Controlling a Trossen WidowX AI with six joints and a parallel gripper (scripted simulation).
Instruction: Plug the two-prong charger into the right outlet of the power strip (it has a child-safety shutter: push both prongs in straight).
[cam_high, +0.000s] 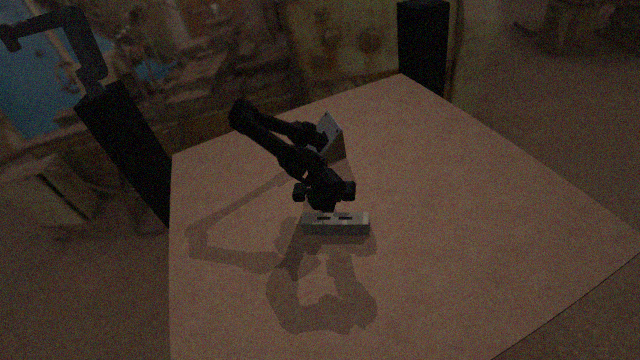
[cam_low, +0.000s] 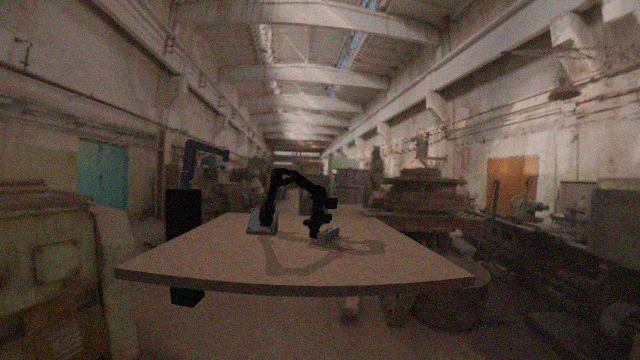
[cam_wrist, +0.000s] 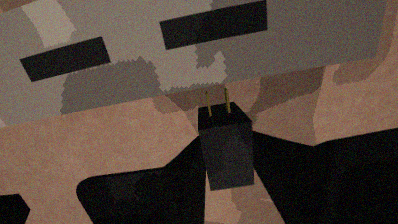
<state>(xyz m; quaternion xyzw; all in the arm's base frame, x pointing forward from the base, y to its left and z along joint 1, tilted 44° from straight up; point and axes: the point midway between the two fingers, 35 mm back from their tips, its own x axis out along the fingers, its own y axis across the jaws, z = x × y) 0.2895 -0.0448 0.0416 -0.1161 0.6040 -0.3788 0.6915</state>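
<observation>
Right now my gripper tip is 2 cm short of the dark two-prong charger, 1 cm to the left of it and 1 cm below it.
</observation>
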